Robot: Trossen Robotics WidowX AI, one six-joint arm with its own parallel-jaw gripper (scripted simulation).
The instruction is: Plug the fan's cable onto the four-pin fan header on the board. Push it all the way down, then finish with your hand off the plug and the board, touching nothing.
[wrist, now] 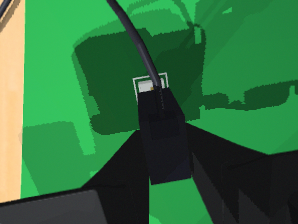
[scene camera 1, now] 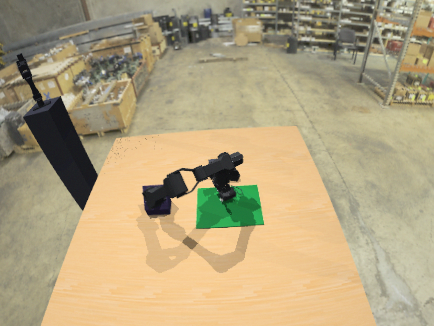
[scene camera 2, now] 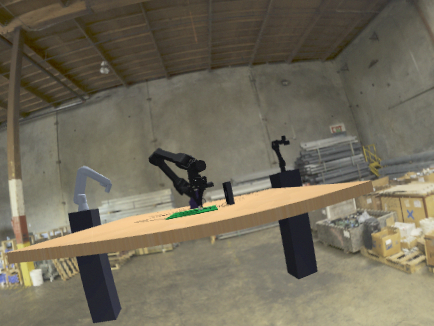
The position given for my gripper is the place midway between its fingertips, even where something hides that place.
Observation:
In view: my gripper (wrist: 161,133), a black fan plug (wrist: 165,143) and a green board (scene camera 1: 244,210).
The green board shows as well in the wrist view (wrist: 79,104).

